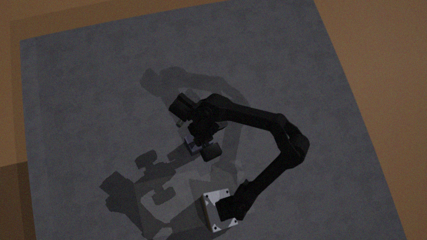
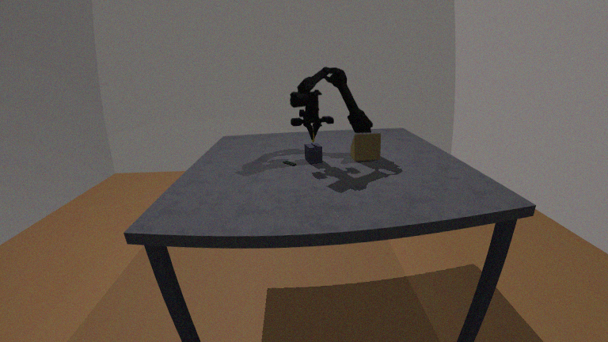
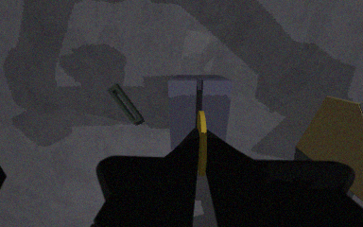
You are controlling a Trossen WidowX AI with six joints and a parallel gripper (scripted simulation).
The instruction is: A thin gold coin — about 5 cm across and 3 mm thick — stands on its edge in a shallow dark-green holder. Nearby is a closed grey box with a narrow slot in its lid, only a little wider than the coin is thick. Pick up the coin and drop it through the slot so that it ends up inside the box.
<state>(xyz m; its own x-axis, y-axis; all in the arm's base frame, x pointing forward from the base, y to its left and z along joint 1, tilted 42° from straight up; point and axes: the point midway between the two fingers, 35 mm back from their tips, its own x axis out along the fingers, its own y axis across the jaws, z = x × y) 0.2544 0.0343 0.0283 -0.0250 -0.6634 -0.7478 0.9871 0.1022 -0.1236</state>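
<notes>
The thin gold coin lies 1 cm above my gripper tip.
</notes>
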